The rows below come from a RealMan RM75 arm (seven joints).
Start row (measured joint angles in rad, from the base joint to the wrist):
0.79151, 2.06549, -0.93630, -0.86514, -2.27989, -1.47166, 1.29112
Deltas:
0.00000, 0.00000, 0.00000, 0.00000, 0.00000, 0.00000, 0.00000
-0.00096, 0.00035, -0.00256, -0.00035, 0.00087, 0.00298, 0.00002
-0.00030, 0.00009, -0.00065, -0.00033, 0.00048, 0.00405, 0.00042
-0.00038, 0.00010, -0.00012, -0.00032, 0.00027, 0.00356, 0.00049
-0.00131, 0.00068, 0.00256, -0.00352, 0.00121, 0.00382, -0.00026
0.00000, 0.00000, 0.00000, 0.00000, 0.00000, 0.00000, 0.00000
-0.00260, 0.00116, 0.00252, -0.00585, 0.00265, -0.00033, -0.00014
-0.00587, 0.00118, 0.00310, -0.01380, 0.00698, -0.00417, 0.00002
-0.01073, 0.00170, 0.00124, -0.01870, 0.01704, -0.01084, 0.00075
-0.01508, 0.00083, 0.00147, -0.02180, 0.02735, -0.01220, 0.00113
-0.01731, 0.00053, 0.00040, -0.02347, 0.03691, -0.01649, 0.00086
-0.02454, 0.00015, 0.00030, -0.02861, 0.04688, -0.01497, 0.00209
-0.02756, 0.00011, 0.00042, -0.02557, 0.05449, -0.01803, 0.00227
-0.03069, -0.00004, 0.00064, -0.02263, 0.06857, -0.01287, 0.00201
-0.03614, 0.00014, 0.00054, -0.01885, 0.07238, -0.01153, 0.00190
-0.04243, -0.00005, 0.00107, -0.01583, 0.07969, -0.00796, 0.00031
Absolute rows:
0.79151, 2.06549, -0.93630, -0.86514, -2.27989, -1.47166, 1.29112
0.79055, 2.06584, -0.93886, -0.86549, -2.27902, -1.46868, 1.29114
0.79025, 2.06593, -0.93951, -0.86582, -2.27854, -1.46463, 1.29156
0.78987, 2.06603, -0.93963, -0.86614, -2.27827, -1.46107, 1.29205
0.78856, 2.06671, -0.93707, -0.86966, -2.27706, -1.45725, 1.29179
0.78856, 2.06671, -0.93707, -0.86966, -2.27706, -1.45725, 1.29179
0.78596, 2.06787, -0.93455, -0.87551, -2.27441, -1.45758, 1.29165
0.78009, 2.06905, -0.93145, -0.88931, -2.26743, -1.46175, 1.29167
0.76936, 2.07075, -0.93021, -0.90801, -2.25039, -1.47259, 1.29242
0.75428, 2.07158, -0.92874, -0.92981, -2.22304, -1.48479, 1.29355
0.73697, 2.07211, -0.92834, -0.95328, -2.18613, -1.50128, 1.29441
0.71243, 2.07226, -0.92804, -0.98189, -2.13925, -1.51625, 1.29650
0.68487, 2.07237, -0.92762, -1.00746, -2.08476, -1.53428, 1.29877
0.65418, 2.07233, -0.92698, -1.03009, -2.01619, -1.54715, 1.30078
0.61804, 2.07247, -0.92644, -1.04894, -1.94381, -1.55868, 1.30268
0.57561, 2.07242, -0.92537, -1.06477, -1.86412, -1.56664, 1.30299

